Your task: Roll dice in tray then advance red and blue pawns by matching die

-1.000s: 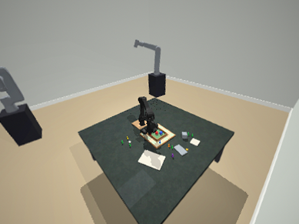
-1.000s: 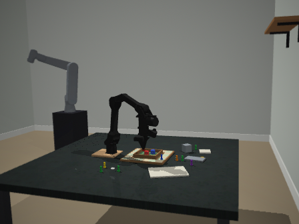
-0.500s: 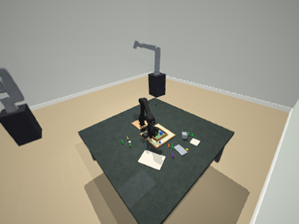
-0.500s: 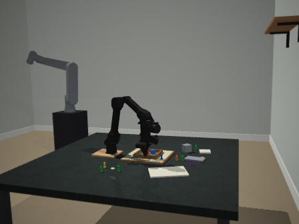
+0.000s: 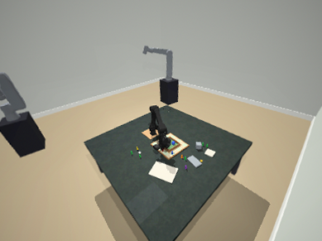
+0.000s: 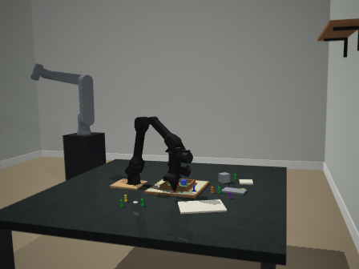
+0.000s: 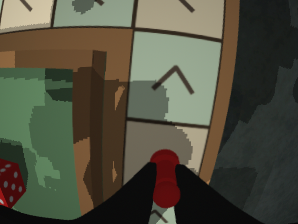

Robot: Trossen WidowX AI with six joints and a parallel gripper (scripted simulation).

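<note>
My gripper tip is now 1 cm below the red pawn. From my gripper tip the other things lie so: cream sheet: 20 cm ahead, 13 cm to the right, 2 cm below; then green tray: 11 cm to the left, 3 cm behind, 2 cm below; then blue pawn: 9 cm ahead, 5 cm to the left, 1 cm above.
</note>
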